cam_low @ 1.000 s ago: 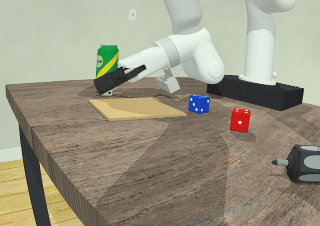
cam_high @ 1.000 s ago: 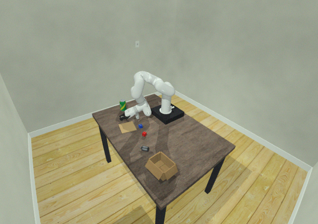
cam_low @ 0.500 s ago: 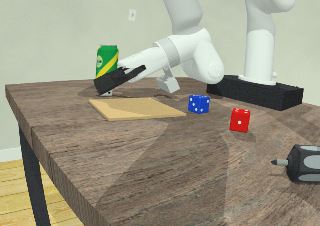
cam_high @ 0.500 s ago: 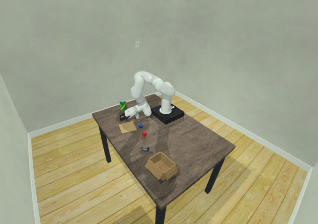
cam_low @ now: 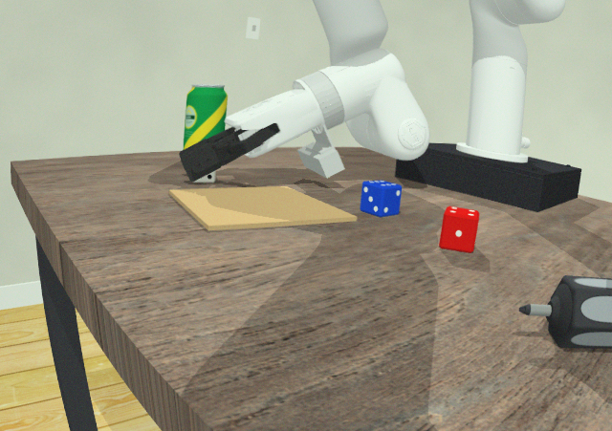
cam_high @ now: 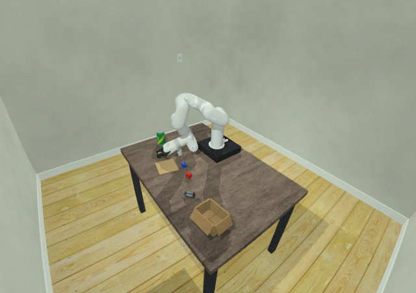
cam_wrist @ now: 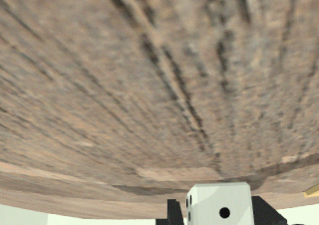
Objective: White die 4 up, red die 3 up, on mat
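Right now my hand is 10 mm past the white die and 10 mm above it. Round my hand: blue die 190 mm to the left, 120 mm behind, 10 mm below; green can 160 mm to the right, 70 mm behind, 40 mm above; tan mat 140 mm to the left, 20 mm below, 10 mm behind.
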